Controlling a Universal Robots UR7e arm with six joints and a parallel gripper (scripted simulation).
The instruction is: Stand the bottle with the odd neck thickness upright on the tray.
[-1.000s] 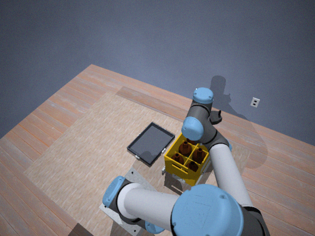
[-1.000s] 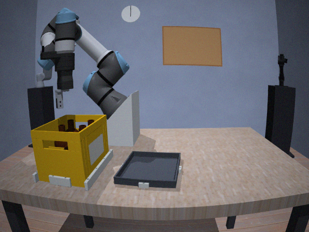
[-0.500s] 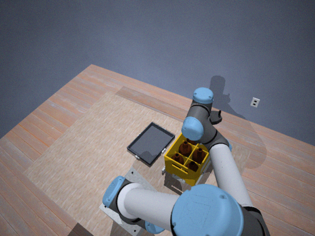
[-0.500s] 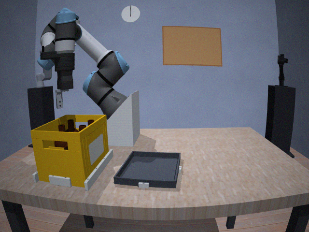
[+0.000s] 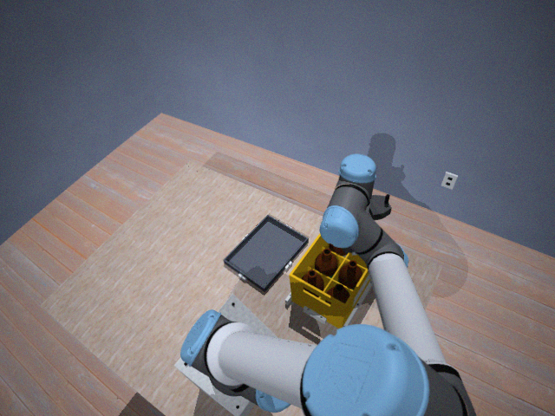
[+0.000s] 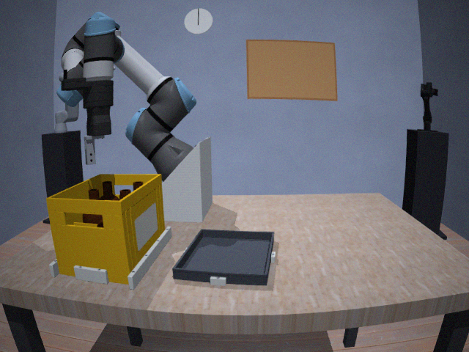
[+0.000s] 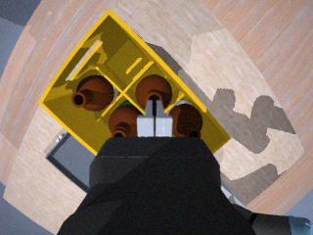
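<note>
My gripper is now 40 mm to the right of the yellow crate and 160 mm above it. Also, from my hand: dark tray: 60 mm behind, 310 mm to the left, 230 mm below; bottle: 80 mm ahead, 90 mm to the left, 150 mm below.
</note>
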